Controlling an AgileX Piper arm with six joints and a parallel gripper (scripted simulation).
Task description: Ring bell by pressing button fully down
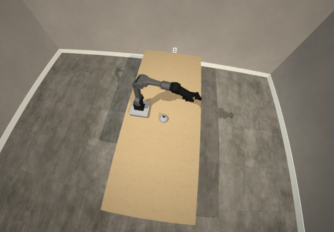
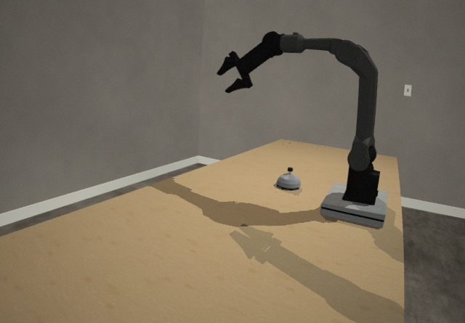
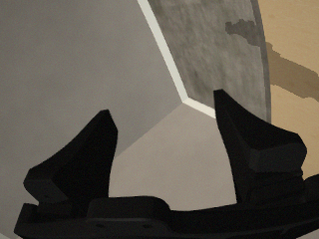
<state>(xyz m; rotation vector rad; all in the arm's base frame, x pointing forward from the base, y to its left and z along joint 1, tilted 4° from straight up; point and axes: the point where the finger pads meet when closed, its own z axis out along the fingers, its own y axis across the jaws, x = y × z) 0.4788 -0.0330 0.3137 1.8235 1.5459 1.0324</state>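
The black button is 24 cm behind my hand, 6 cm to the right of it and 28 cm below it. Round my hand: bell 24 cm behind, 6 cm to the right, 30 cm below.
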